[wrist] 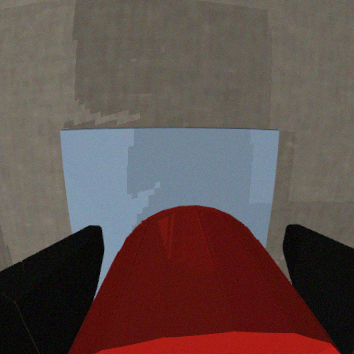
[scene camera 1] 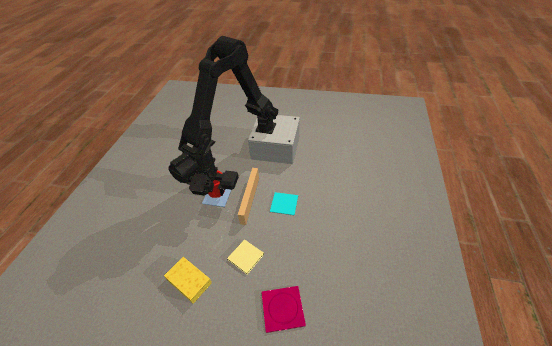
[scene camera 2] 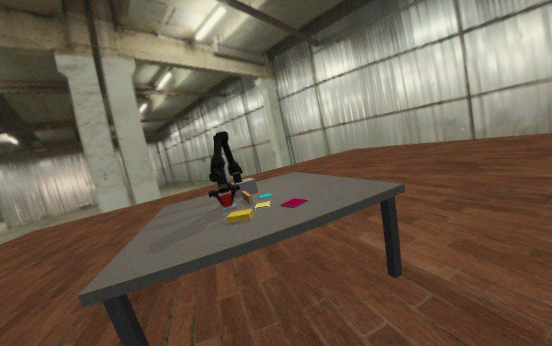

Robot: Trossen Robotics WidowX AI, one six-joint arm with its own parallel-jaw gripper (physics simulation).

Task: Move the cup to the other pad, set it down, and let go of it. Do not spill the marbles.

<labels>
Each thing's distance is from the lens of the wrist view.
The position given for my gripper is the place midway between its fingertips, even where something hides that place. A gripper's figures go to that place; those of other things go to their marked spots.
my gripper (wrist: 195,238): 0.10 m
red cup (wrist: 190,271): 0.07 m
</labels>
